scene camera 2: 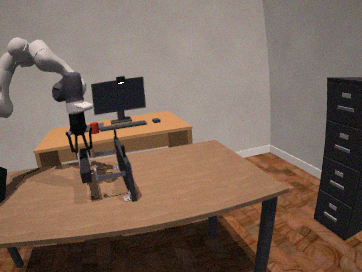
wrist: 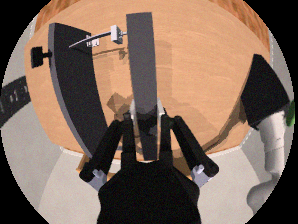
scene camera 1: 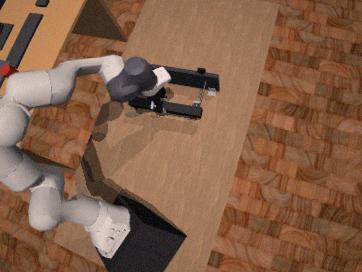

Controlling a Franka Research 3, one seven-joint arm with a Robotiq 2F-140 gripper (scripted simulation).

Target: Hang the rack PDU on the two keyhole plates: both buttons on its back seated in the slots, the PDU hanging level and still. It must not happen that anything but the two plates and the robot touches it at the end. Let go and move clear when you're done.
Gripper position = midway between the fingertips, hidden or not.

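Note:
A black mounting rail point(wrist: 74, 66) and a rack PDU point(wrist: 140, 34) can be seen here, and with them the gripper point(wrist: 146, 103).

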